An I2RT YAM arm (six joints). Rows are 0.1 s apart.
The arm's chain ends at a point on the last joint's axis. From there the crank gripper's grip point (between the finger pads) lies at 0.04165 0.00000 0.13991 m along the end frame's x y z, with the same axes.
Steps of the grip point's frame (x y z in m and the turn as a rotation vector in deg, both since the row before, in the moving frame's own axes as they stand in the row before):
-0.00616, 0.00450, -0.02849, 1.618, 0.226, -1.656
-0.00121, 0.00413, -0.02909, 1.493, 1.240, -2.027
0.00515, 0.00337, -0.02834, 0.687, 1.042, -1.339
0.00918, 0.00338, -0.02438, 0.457, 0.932, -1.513
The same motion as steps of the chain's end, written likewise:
-0.00664, 0.00966, -0.02825, 1.618, 0.226, -1.656
-0.00414, 0.00929, -0.02809, 1.493, 1.240, -2.027
0.00264, 0.00605, -0.02754, 0.687, 1.042, -1.339
0.00694, 0.00562, -0.02368, 0.457, 0.932, -1.513

